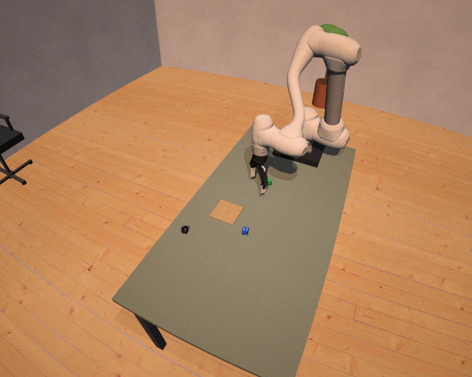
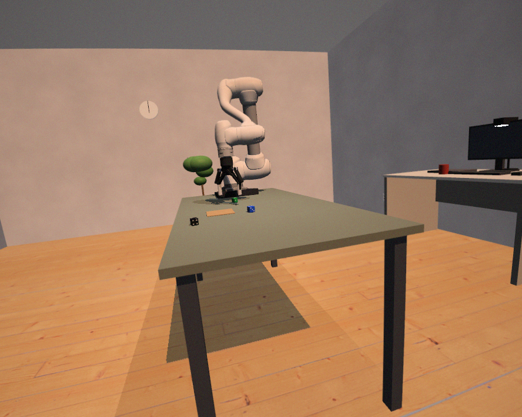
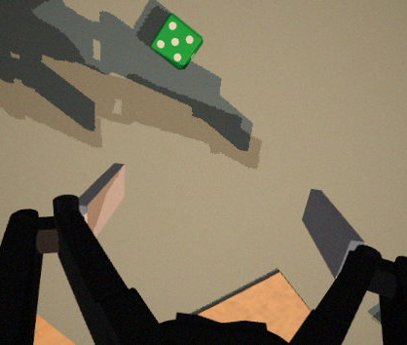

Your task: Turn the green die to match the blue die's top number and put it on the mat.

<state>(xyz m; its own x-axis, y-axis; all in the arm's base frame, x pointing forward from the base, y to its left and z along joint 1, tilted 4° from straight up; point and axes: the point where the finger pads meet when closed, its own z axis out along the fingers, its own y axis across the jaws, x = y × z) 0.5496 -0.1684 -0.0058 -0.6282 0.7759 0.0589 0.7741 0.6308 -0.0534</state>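
Right now the blue die is 31 cm ahead of my hand, 3 cm to the left of it and 6 cm below it. From my hand the other things lie so: green die (10 cm behind, 5 cm to the left, 6 cm below); black die (41 cm ahead, 27 cm to the right, 6 cm below); tan mat (20 cm ahead, 11 cm to the right, 7 cm below).
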